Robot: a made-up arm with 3 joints. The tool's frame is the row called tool.
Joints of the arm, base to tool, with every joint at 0 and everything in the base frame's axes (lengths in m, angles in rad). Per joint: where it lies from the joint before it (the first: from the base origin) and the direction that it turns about. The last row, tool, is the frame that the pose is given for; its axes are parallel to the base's.
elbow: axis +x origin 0 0 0.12
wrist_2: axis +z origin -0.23 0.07 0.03
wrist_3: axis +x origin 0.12 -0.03 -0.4
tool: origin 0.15 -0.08 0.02
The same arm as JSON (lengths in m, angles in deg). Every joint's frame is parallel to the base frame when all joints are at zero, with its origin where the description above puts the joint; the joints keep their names.
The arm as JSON. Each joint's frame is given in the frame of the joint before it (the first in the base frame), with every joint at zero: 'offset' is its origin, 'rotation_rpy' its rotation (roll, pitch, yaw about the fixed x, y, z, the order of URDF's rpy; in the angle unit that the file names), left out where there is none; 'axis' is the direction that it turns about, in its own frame. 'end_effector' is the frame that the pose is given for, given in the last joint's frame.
{
  "length_unit": "m",
  "angle_unit": "deg",
  "chain": [
    {
      "id": "elbow",
      "offset": [
        0.0,
        0.0,
        0.12
      ],
      "axis": [
        1.0,
        0.0,
        0.0
      ]
    },
    {
      "id": "wrist_2",
      "offset": [
        -0.23,
        0.07,
        0.03
      ],
      "axis": [
        0.0,
        0.0,
        1.0
      ]
    },
    {
      "id": "wrist_3",
      "offset": [
        0.12,
        -0.03,
        -0.4
      ],
      "axis": [
        1.0,
        0.0,
        0.0
      ]
    }
  ],
  "end_effector": {
    "offset": [
      0.15,
      -0.08,
      0.02
    ]
  }
}

